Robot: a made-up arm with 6 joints.
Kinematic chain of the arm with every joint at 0, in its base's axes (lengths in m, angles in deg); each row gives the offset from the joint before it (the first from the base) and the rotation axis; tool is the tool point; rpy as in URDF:
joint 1: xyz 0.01 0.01 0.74 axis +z
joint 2: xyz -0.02 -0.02 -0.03 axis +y
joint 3: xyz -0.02 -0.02 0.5 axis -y
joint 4: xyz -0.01 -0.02 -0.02 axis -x
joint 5: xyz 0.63 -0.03 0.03 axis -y
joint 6: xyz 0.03 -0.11 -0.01 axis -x
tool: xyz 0 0 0 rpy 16.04 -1.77 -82.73
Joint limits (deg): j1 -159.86..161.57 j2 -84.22..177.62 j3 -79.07..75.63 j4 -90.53..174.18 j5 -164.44..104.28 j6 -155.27..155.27
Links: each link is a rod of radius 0.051 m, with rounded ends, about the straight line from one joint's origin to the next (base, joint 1, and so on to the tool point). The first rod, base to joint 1, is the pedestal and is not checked.
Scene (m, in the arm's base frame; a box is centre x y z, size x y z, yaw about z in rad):
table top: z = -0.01
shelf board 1: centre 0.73 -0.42 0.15 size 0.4 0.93 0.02 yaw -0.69
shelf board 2: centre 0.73 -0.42 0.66 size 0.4 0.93 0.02 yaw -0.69
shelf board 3: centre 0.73 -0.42 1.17 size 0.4 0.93 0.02 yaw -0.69
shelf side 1: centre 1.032 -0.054 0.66 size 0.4 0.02 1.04 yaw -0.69
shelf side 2: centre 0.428 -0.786 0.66 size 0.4 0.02 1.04 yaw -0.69
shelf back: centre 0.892 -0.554 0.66 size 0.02 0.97 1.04 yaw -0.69
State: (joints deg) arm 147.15 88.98 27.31 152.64 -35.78 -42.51
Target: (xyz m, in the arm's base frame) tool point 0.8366 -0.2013 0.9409
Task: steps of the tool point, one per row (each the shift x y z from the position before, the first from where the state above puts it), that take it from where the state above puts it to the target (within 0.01 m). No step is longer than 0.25 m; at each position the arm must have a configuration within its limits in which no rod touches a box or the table.
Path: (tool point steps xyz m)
1: 0.1028 0.1791 0.0841
2: 0.1519 0.1429 0.0838
3: 0.1869 0.0937 0.0825
4: 0.2044 0.0363 0.0800
5: 0.2033 -0.0225 0.0766
6: 0.1844 -0.0771 0.0720
7: 0.1503 -0.1216 0.0666
8: 0.1060 -0.1525 0.0605
9: 0.0563 -0.1674 0.0536
10: 0.0071 -0.1664 0.0464
11: -0.0370 -0.1512 0.0386
12: 0.0874 -0.0553 0.0125
13: 0.0788 -0.0648 -0.0003
14: 0.0673 -0.0727 -0.0121

